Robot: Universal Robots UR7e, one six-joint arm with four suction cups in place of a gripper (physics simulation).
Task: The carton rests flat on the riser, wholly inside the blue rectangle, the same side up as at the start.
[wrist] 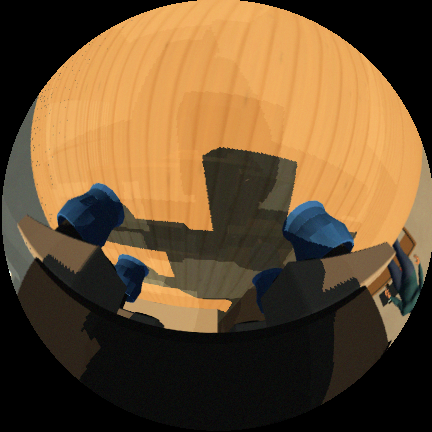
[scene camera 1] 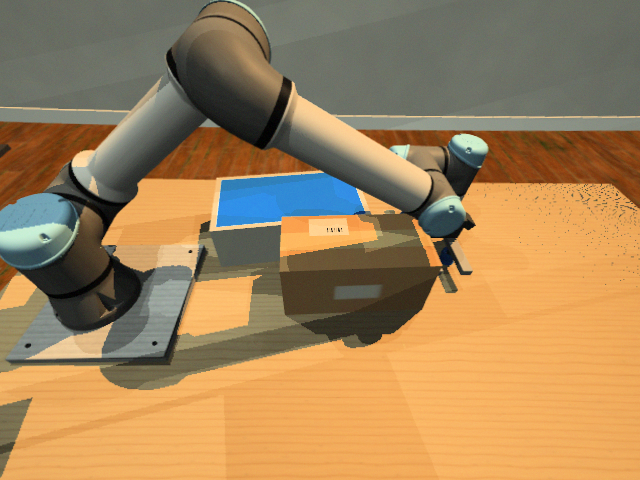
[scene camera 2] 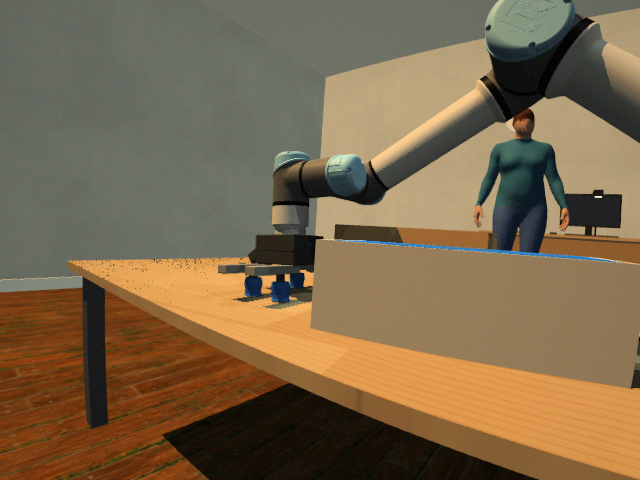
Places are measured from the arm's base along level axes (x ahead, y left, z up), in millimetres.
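Where they show: hand, its tool point: (wrist: 199, 249) (scene camera 2: 289, 294); arm's base, origin of its link: (scene camera 1: 102, 297).
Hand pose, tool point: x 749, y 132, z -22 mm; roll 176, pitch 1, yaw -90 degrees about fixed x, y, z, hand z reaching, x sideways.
Things, the pixels of their centre, and the offset from my tool point. Level surfaces: height alone.
- brown carton, middle of its body: (scene camera 2: 414, 265) (scene camera 1: 352, 263) 216 mm back, 126 mm right, 77 mm up
- grey riser, middle of its body: (scene camera 2: 462, 292) (scene camera 1: 291, 214) (wrist: 178, 338) 345 mm back, 60 mm left, 63 mm up
- blue rectangle, middle of its body: (scene camera 2: 466, 249) (scene camera 1: 289, 196) 345 mm back, 60 mm left, 123 mm up
- table, height of its surface: 3 mm up
The brown carton (scene camera 1: 356, 289) stands flat on the table in front of the riser, with a white label on its top and a pale one on its front. Part of it shows in the wrist view (wrist: 248, 306). The grey riser (scene camera 1: 245, 249) (scene camera 2: 465, 310) (wrist: 187, 317) bears the blue rectangle (scene camera 1: 279, 198) (scene camera 2: 454, 248) on its top, with a pale border. My gripper (scene camera 1: 447, 256) (scene camera 2: 275, 283) (wrist: 200, 250) hangs low, its blue cups pointing down just above the table, close by the carton's right end. It holds nothing. Whether it touches the carton is hidden.
My arm's base plate (scene camera 1: 170, 320) is at the left of the table (scene camera 1: 330, 413) (scene camera 2: 413, 382). My forearm (scene camera 1: 356, 149) (scene camera 2: 434, 136) passes over the riser and the carton's right back. A person (scene camera 2: 523, 175) and a monitor (scene camera 2: 593, 210) are in the background.
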